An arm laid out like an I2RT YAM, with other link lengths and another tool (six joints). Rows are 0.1 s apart.
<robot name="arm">
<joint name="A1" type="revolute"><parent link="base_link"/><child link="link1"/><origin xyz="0.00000 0.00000 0.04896" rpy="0.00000 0.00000 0.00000"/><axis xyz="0 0 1"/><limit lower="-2.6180" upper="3.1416"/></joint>
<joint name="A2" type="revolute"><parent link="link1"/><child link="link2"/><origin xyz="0.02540 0.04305 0.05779" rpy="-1.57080 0.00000 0.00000"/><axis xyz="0 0 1"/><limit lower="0.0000" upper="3.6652"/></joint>
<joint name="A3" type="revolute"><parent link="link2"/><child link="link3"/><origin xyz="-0.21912 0.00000 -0.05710" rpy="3.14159 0.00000 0.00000"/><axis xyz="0 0 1"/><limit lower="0.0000" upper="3.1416"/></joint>
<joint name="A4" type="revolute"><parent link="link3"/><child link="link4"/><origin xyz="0.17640 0.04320 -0.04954" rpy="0.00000 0.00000 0.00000"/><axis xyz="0 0 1"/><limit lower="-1.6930" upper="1.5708"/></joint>
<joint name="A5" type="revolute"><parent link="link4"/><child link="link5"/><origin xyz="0.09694 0.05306 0.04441" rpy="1.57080 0.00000 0.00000"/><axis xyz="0 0 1"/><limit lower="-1.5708" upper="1.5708"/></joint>
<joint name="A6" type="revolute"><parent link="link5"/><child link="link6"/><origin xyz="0.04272 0.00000 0.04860" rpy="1.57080 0.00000 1.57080"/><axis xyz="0 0 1"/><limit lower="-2.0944" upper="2.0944"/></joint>
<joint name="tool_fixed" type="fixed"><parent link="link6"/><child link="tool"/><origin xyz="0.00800 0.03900 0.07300" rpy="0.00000 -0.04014 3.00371"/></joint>
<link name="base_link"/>
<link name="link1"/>
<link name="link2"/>
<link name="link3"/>
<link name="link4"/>
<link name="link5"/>
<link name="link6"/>
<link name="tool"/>
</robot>
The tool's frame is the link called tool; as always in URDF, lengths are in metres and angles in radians.
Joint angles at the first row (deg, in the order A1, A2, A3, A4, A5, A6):
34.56, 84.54, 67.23, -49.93, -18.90, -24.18
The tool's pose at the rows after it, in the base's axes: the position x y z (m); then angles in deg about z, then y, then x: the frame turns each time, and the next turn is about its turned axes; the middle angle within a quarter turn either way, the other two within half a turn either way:
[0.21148 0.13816 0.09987 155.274 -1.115 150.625]
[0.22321 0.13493 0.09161 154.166 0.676 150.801]
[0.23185 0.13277 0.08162 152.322 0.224 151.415]
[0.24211 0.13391 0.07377 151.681 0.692 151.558]
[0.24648 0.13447 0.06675 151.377 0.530 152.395]
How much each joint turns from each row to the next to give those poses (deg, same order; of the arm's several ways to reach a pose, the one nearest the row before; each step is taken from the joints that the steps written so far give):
-3.00, 2.29, 0.10, 2.81, 0.26, 1.94
-1.23, 1.76, -1.06, 3.42, 1.41, -0.79
-1.32, 2.72, -0.26, 2.38, 0.18, 0.53
-0.62, 2.81, 0.43, 2.47, 0.44, -0.17
-0.18, 2.20, 0.44, 0.97, 0.35, -0.01

